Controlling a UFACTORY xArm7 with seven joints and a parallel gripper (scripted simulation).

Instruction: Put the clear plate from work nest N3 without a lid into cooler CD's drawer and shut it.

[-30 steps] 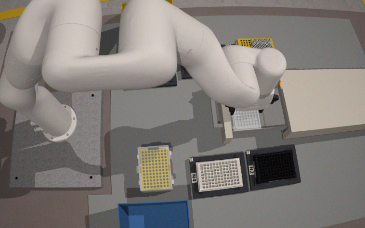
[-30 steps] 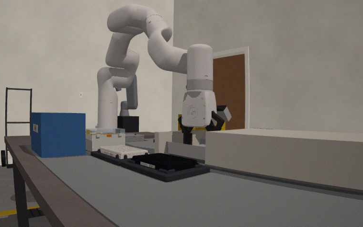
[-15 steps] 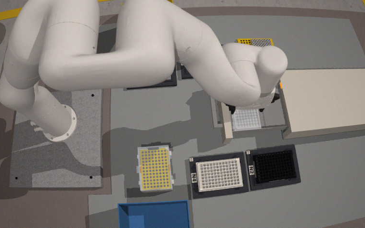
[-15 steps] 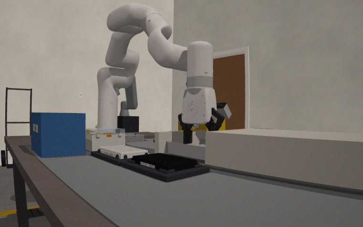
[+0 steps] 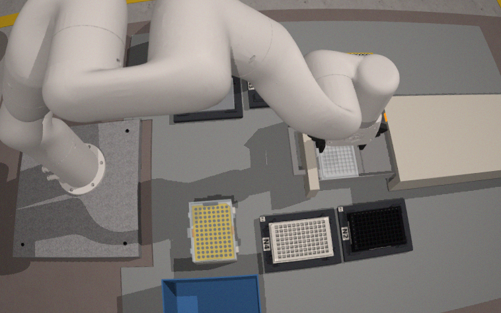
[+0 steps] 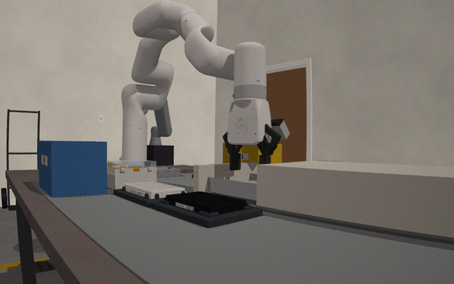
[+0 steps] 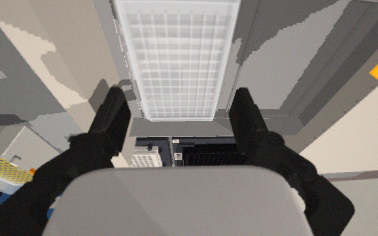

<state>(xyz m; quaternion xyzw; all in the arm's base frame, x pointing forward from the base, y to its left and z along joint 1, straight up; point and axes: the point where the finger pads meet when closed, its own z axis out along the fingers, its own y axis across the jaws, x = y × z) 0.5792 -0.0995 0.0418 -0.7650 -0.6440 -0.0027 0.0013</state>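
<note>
The clear plate lies 5 cm below my hand. From my hand the other things lie so: black plate 19 cm to the right, 5 cm below, 3 cm ahead; yellow rack 17 cm to the left, 9 cm ahead, 1 cm below; drawer 4 cm below, 3 cm ahead, 1 cm to the right.
</note>
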